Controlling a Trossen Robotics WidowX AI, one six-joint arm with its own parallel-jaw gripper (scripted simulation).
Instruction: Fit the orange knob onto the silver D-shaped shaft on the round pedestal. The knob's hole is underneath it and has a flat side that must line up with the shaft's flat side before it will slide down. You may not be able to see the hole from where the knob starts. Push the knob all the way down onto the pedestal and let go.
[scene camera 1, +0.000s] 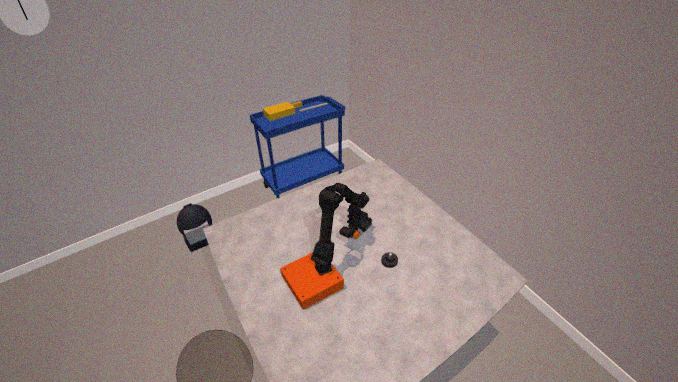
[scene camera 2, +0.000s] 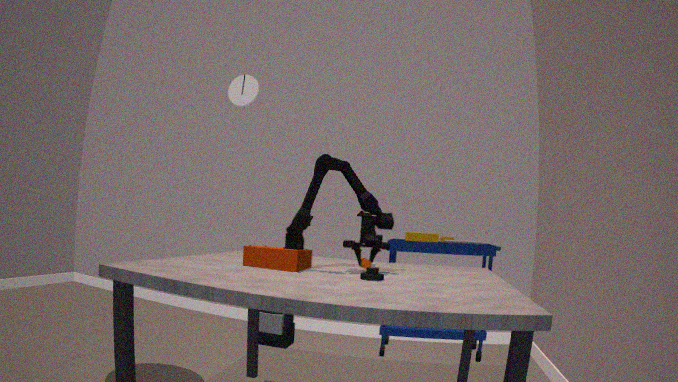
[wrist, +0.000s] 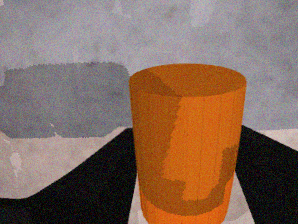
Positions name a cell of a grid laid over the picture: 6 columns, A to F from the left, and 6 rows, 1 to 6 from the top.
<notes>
The gripper (wrist: D4) carries an orange knob (wrist: D4).
</notes>
